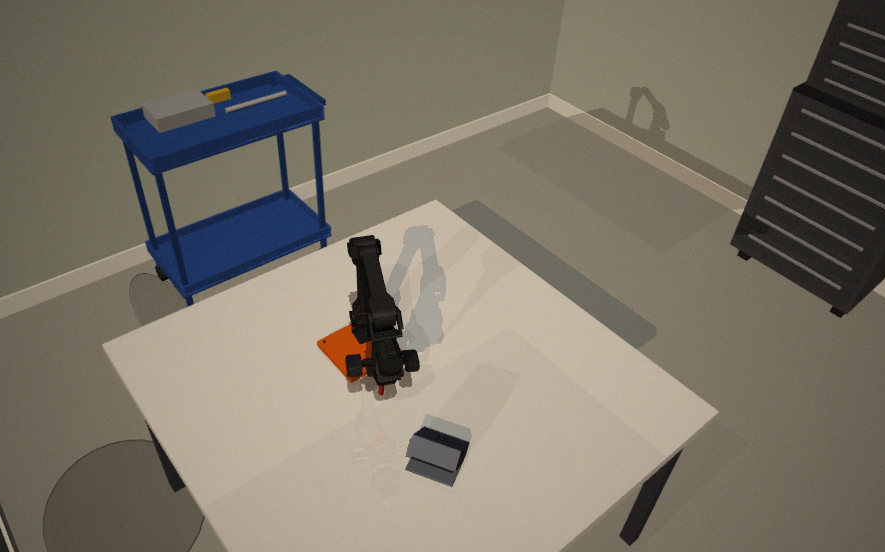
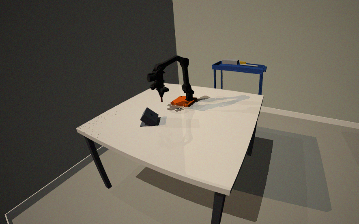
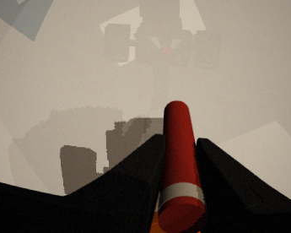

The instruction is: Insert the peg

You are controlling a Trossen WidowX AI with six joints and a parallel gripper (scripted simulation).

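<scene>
Right now my gripper tip is 20 cm short of the dark grey sloped panel, 8 cm above it and 7 cm to the right of it.
</scene>
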